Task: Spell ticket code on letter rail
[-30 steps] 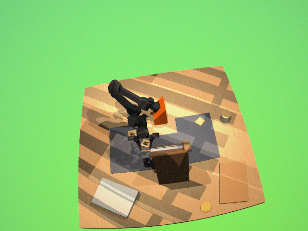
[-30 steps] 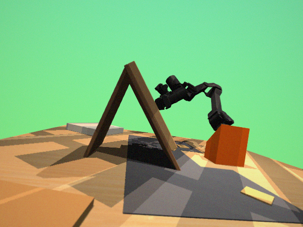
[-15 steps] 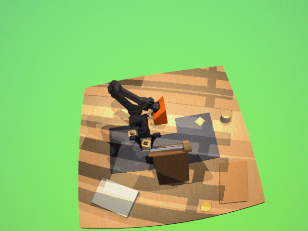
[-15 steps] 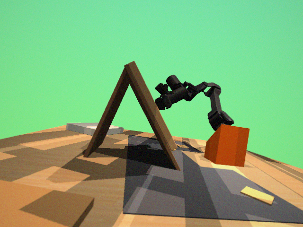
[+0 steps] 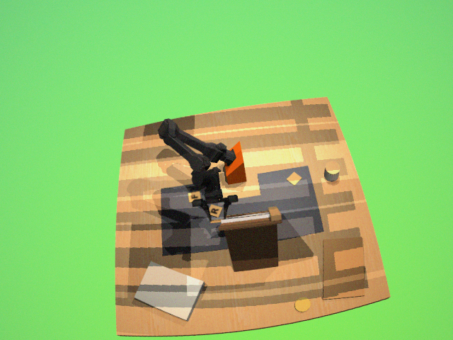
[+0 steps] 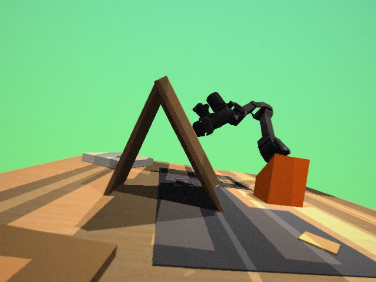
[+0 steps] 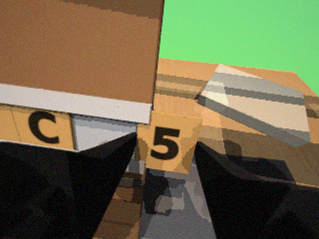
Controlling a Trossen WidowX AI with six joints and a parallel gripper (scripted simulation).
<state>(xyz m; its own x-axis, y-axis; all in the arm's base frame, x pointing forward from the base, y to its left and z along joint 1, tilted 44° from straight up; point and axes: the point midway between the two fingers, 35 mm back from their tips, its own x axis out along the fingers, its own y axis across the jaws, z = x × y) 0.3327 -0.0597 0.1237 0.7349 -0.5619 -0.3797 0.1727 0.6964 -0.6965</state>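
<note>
Right now the white ticket is 30 mm behind my gripper tip, 140 mm to the left of it and 80 mm below it. The rest, counted from my gripper tip: dark mat (150 mm behind, 110 mm to the left, 170 mm below); then flat tan slab (340 mm ahead, 490 mm to the left, 160 mm below).
</note>
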